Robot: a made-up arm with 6 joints.
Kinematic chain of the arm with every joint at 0, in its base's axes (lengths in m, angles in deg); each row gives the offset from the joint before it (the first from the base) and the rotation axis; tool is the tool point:
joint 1: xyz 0 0 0.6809 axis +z
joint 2: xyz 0.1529 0 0 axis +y
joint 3: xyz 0 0 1.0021 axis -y
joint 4: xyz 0 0 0.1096 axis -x
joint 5: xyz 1.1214 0 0 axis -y
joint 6: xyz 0.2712 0 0 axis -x
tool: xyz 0 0 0
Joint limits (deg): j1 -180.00..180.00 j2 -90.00..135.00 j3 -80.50..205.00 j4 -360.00..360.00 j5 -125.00..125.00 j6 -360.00..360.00
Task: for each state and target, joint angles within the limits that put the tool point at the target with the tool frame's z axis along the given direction. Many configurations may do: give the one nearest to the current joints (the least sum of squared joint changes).
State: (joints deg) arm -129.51 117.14 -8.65 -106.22 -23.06 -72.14
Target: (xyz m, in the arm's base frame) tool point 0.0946 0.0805 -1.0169 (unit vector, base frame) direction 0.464 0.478 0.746
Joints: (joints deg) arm -128.25 134.91 -4.73 -107.25 -5.42 -76.62
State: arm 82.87 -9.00 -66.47 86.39 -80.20 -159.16
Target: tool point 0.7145 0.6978 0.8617 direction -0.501 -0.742 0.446
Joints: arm 59.36 1.38 -46.38 73.15 -86.66 -201.20
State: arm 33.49 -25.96 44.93 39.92 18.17 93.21
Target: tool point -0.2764 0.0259 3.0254 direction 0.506 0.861 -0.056
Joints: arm 7.92 -15.78 73.38 46.24 18.99 81.70
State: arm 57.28 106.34 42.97 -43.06 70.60 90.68
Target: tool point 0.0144 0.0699 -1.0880 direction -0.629 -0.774 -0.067
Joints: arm 98.77 134.63 -6.09 -6.80 50.82 136.31
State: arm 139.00 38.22 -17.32 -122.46 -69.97 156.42
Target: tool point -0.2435 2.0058 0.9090 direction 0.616 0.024 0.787
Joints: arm 93.34 43.67 5.99 -149.43 -66.19 122.44
